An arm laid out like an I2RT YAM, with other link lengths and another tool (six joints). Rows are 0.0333 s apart.
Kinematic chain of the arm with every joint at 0, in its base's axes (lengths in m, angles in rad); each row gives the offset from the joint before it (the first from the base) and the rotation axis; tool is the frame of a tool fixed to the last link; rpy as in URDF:
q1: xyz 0 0 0.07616 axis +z
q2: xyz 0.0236 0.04 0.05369 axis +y
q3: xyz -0.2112 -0.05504 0 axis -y
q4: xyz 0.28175 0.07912 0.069 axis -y
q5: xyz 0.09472 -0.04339 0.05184 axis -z
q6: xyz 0.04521 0 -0.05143 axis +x
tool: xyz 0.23 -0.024 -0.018 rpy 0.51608 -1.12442 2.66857
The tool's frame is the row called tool.
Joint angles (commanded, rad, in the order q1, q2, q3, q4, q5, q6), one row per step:
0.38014 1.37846 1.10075 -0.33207 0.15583 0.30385
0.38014 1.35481 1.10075 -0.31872 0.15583 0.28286
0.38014 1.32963 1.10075 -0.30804 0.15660 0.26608
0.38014 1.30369 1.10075 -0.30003 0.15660 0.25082
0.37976 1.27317 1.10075 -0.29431 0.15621 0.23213
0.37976 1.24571 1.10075 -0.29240 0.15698 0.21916
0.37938 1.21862 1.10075 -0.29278 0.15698 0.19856
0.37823 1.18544 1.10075 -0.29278 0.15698 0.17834
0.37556 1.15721 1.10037 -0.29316 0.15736 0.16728
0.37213 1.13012 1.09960 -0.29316 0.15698 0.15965
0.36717 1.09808 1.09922 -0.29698 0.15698 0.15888
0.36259 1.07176 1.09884 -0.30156 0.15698 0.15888
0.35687 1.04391 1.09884 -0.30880 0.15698 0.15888
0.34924 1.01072 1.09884 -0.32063 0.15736 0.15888
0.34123 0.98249 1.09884 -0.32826 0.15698 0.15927
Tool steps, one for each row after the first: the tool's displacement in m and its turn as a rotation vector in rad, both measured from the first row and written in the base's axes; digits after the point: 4 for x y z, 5 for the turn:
0.0036 0.0009 0.0169 -0.00347 -0.03772 0.01156
0.0061 0.0013 0.0339 -0.00465 -0.07398 0.01960
0.0076 0.0015 0.0507 -0.00514 -0.10816 0.02702
0.0081 0.0011 0.0693 -0.00782 -0.14509 0.03564
0.0074 0.0003 0.0851 -0.00887 -0.17489 0.04049
0.0062 -0.0009 0.1000 -0.01726 -0.20344 0.04910
0.0042 -0.0029 0.1183 -0.02347 -0.23806 0.05594
0.0023 -0.0056 0.1333 -0.02430 -0.26580 0.05652
0.0001 -0.0086 0.1474 -0.02247 -0.29180 0.05530
-0.0033 -0.0129 0.1628 -0.01462 -0.31809 0.04897
-0.0065 -0.0168 0.1748 -0.00828 -0.33818 0.04310
-0.0103 -0.0215 0.1868 -0.00248 -0.35759 0.03614
-0.0154 -0.0279 0.1998 0.00295 -0.37777 0.02691
-0.0197 -0.0338 0.2114 0.00857 -0.39715 0.01792

